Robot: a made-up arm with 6 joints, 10 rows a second.
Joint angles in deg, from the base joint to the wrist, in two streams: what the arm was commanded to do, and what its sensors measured. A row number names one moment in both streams.
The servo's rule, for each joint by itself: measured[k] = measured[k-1] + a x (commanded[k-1-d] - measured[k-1]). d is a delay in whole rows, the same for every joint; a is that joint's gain. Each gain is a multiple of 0.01, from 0.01 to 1. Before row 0 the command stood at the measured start. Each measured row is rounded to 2 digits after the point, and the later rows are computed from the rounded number. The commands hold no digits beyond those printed.
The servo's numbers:
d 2
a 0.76 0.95 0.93 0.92 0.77 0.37
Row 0, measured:
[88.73, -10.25, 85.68, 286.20, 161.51, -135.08]
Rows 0 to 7, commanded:
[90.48, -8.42, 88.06, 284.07, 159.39, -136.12]
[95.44, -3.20, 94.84, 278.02, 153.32, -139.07]
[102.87, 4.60, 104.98, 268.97, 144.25, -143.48]
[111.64, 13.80, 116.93, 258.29, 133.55, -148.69]
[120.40, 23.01, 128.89, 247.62, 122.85, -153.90]
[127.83, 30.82, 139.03, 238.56, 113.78, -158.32]
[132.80, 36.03, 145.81, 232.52, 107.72, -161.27]
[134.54, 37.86, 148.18, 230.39, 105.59, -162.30]
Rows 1 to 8, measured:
[88.73, -10.25, 85.68, 286.20, 161.51, -135.08]
[88.73, -10.25, 85.68, 286.20, 161.51, -135.08]
[90.06, -8.51, 87.89, 284.24, 159.88, -135.46]
[94.15, -3.47, 94.35, 278.52, 154.83, -136.80]
[100.78, 4.20, 104.24, 269.73, 146.68, -139.27]
[109.03, 13.32, 116.04, 259.21, 136.57, -142.76]
[117.67, 22.53, 127.99, 248.55, 126.01, -146.88]
[125.39, 30.41, 138.26, 239.36, 116.59, -151.11]

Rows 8 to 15, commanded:
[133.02, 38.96, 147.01, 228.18, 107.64, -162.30]
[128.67, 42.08, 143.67, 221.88, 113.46, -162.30]
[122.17, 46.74, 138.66, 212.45, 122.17, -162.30]
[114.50, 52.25, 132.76, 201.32, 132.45, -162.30]
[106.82, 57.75, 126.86, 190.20, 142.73, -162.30]
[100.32, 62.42, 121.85, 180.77, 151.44, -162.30]
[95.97, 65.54, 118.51, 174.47, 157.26, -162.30]
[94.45, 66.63, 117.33, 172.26, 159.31, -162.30]
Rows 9 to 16, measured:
[131.02, 35.75, 145.28, 233.07, 109.76, -154.87]
[133.70, 37.75, 147.98, 230.60, 106.55, -157.62]
[133.18, 38.90, 147.08, 228.37, 107.39, -159.35]
[129.75, 41.92, 143.91, 222.40, 112.06, -160.44]
[123.99, 46.50, 139.03, 213.25, 119.84, -161.13]
[116.78, 51.96, 133.20, 202.27, 129.55, -161.56]
[109.21, 57.46, 127.30, 191.17, 139.70, -161.83]
[102.45, 62.17, 122.23, 181.60, 148.74, -162.00]

